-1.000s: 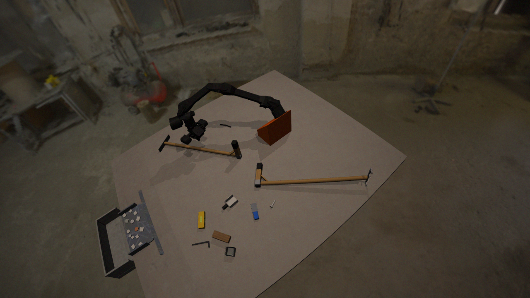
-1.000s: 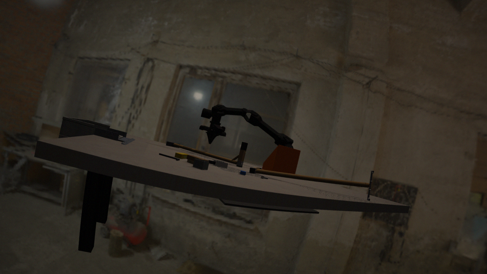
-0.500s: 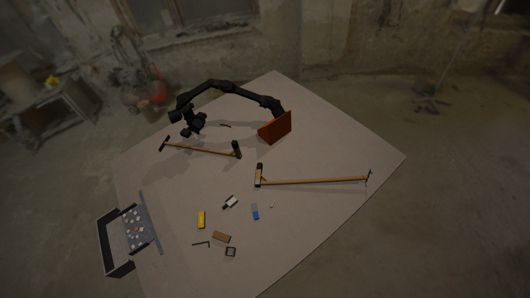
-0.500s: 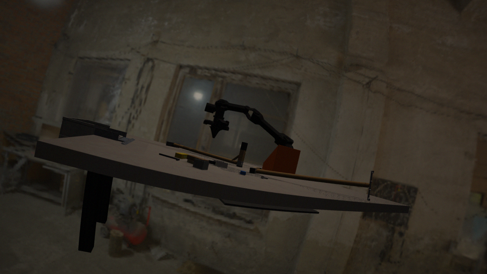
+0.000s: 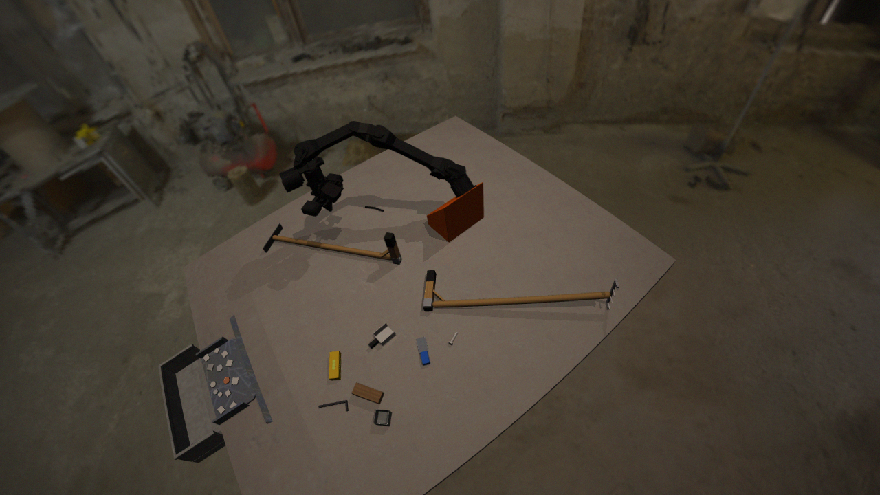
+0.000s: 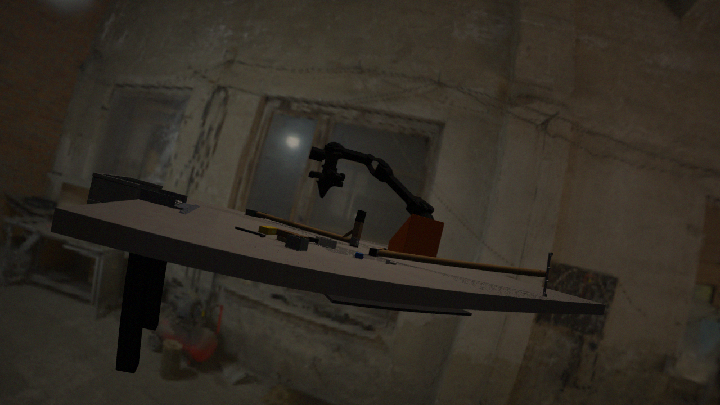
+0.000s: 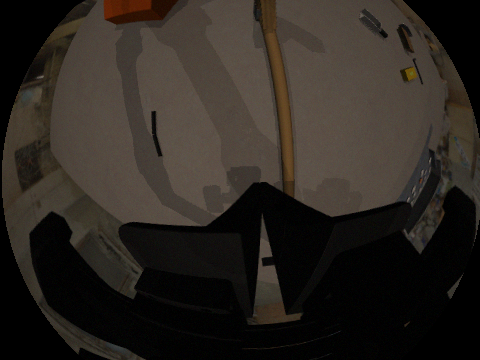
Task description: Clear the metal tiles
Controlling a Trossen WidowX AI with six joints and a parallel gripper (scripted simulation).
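The wooden-shafted scraper lies 7 cm ahead of my gripper tip, 1 cm to the left of it and 10 cm below it. From my gripper tip the other things lie so: wooden block (26 cm ahead, 57 cm to the left, 15 cm below); yellow block (29 cm ahead, 43 cm to the left, 15 cm below); blue piece (6 cm ahead, 57 cm to the left, 16 cm below).
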